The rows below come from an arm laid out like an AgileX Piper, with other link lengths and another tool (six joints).
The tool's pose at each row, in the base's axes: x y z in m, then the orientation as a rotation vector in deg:
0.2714 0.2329 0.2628 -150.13 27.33 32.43
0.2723 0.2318 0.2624 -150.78 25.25 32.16
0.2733 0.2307 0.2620 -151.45 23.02 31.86
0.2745 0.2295 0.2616 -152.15 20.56 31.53
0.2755 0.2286 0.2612 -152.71 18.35 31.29
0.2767 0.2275 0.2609 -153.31 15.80 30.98
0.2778 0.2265 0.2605 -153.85 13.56 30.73
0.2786 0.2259 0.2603 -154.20 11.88 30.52
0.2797 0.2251 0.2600 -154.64 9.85 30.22
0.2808 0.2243 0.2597 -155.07 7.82 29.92
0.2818 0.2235 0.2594 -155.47 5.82 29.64
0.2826 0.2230 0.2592 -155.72 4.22 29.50
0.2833 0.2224 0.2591 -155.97 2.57 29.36
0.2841 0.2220 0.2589 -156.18 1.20 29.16
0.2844 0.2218 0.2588 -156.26 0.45 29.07
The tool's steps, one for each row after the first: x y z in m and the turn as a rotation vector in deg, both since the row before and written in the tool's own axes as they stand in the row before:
0.0012 0.0007 -0.0005 -0.55 0.00 -1.49
0.0013 0.0007 -0.0005 -0.59 0.00 -1.59
0.0015 0.0008 -0.0006 -0.64 0.00 -1.74
0.0012 0.0006 -0.0004 -0.55 -0.05 -1.55
0.0014 0.0007 -0.0006 -0.62 -0.04 -1.79
0.0013 0.0007 -0.0004 -0.59 -0.05 -1.56
0.0009 0.0004 -0.0003 -0.40 -0.03 -1.17
0.0012 0.0006 -0.0004 -0.52 0.00 -1.41
0.0012 0.0006 -0.0004 -0.53 0.00 -1.41
0.0011 0.0007 -0.0004 -0.52 -0.01 -1.38
0.0008 0.0004 -0.0003 -0.38 -0.08 -1.09
0.0007 0.0005 -0.0004 -0.40 -0.09 -1.12
0.0008 0.0004 -0.0002 -0.33 -0.01 -0.94
0.0003 0.0002 -0.0001 -0.16 -0.03 -0.52

